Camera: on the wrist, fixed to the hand. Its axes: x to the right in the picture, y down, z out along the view.
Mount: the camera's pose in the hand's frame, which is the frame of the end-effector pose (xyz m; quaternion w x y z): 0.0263 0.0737 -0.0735 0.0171 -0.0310 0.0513 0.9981
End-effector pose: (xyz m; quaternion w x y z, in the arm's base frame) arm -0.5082 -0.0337 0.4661 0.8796 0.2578 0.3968 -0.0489
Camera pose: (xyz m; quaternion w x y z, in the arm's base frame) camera -0.5183 0.0692 0.4371 0.0515 0.3757 -0.2039 0.9026
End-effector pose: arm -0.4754 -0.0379 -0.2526 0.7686 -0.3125 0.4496 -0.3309
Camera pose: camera -0.5147 -0.0289 -0.3521 0.3106 0.4365 0.3693 0.7593
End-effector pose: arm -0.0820 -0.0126 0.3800 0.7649 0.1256 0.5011 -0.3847
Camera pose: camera -0.0733 0.0673 0.3088 0.3752 0.4983 -0.0656 0.7788
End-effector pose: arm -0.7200 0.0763 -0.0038 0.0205 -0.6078 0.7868 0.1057
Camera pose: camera -0.7906 0.0548 0.0742 0.1643 -0.7688 -0.6178 -0.0155
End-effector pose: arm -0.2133 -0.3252 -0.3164 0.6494 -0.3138 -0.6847 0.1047
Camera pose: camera -0.1204 -0.2722 -0.3255 0.0680 0.7142 -0.3316 -0.6126
